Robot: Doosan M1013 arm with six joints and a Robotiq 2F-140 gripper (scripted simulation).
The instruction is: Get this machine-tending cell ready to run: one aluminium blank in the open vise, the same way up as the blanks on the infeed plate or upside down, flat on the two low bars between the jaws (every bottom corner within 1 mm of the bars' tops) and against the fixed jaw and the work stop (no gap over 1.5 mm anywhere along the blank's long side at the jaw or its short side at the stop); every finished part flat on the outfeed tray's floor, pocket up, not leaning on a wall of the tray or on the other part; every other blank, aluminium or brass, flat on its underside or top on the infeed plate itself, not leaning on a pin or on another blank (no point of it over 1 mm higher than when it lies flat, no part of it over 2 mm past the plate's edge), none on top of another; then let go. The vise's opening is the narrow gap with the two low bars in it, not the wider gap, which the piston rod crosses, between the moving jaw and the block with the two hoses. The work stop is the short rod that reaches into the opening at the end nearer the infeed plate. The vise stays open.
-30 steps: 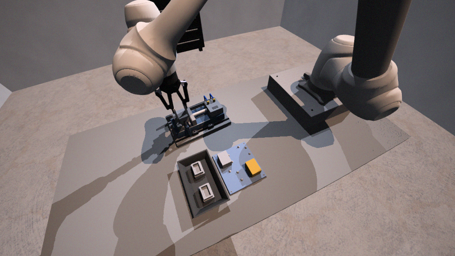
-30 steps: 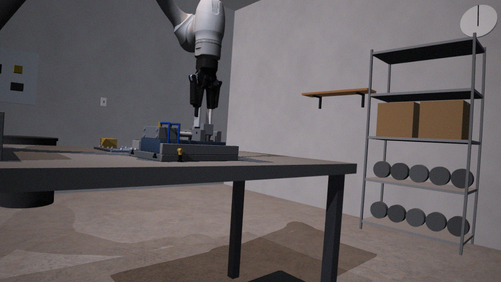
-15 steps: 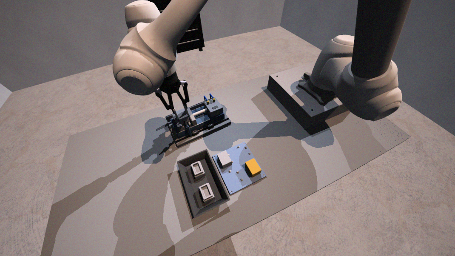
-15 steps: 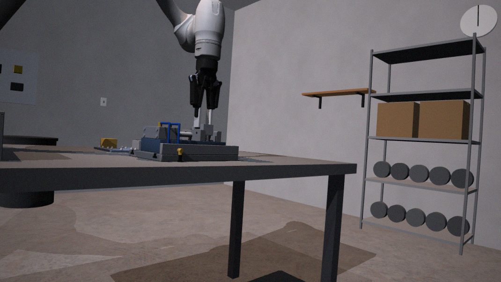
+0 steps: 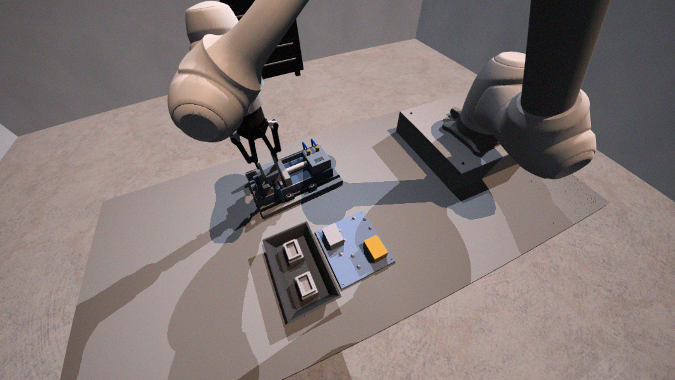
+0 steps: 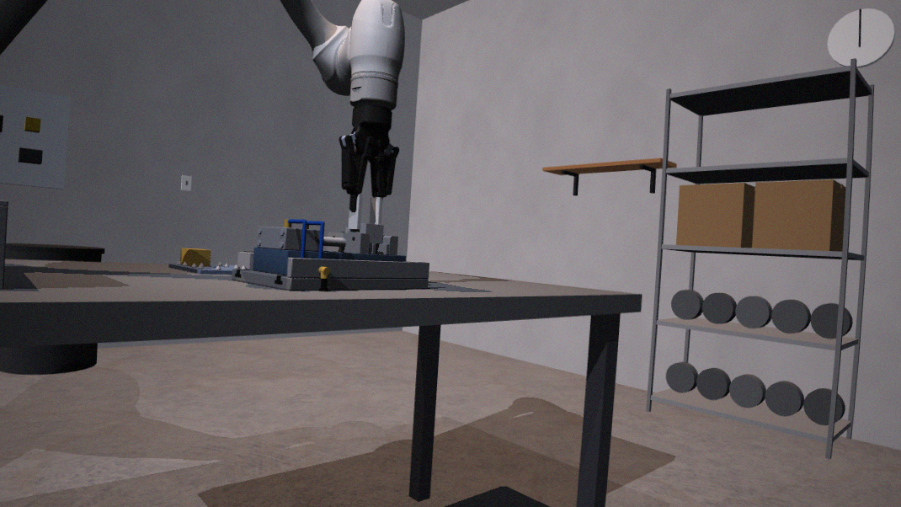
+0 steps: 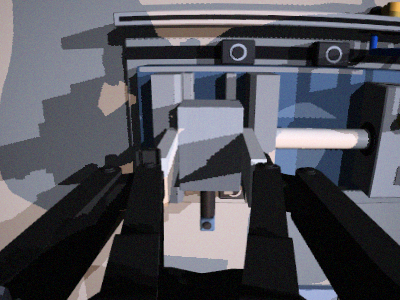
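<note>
Right now my hand is 50 mm to the right of the work stop and 50 mm above it. From my hand the other things lie so: vise hose block (160 mm behind, 10 mm to the right, 60 mm below); piston rod (90 mm behind, 60 mm below); vise (70 mm behind, 100 mm below).
</note>
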